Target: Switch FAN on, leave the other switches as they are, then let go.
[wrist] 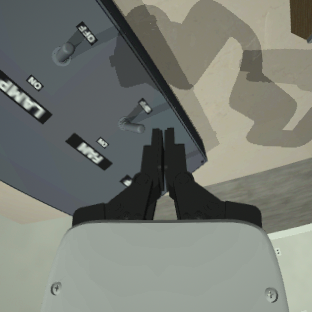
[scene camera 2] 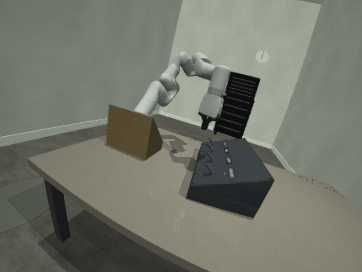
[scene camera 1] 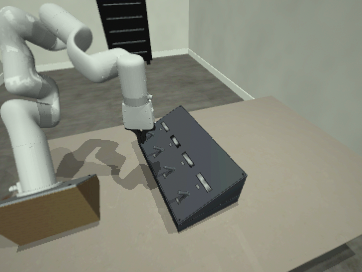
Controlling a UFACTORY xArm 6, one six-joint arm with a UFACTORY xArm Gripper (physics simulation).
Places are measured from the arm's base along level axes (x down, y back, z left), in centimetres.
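Pixels of known places: gripper, fingertip midpoint: (wrist: 164, 140) (scene camera 2: 203, 129) (scene camera 1: 142, 141); arm's base, origin of the base link: (scene camera 2: 135, 123) (scene camera 1: 41, 189).
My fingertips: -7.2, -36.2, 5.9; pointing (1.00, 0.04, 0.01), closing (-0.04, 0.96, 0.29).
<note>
For each thing: its top centre in the pictures, then the offset to it from my fingertips, as dx, dy, dz. Level surfaces: height alone.
- FAN label, middle of its top: (wrist: 89, 154) +7.8, -14.0, +5.1
- FAN lever, middle of its top: (wrist: 130, 135) (scene camera 1: 157, 145) +7.2, -5.8, +3.7
- LAMP lever, middle of its top: (wrist: 56, 59) +7.2, -7.8, -8.1
- table, its level: dx +20.0
The dark sloped switch panel (scene camera 1: 215, 165) (scene camera 2: 250, 162) (wrist: 30, 150) stands on the table. The FAN label (wrist: 89, 151) and the FAN lever (wrist: 132, 125) (scene camera 1: 158, 151) show left of the fingers in the wrist view; the lever leans to its OFF side. The LAMP lever (wrist: 64, 52) also leans to OFF. My gripper (scene camera 1: 142, 140) (scene camera 2: 205, 127) (wrist: 164, 140) is shut with nothing between its fingers. It is over the far end of the panel, near its lever-side edge, with its tips beside the FAN lever in the wrist view. The fingers hide the PUMP switch there.
A brown wedge-shaped block (scene camera 1: 55, 215) (scene camera 2: 129, 132) stands on the table (scene camera 1: 280, 200) (scene camera 2: 150, 200) by the arm's base. Two more levers (scene camera 1: 166, 171) (scene camera 1: 182, 196) stand along the panel toward its near end. A black cabinet (scene camera 1: 125, 30) (scene camera 2: 240, 105) stands on the floor behind.
</note>
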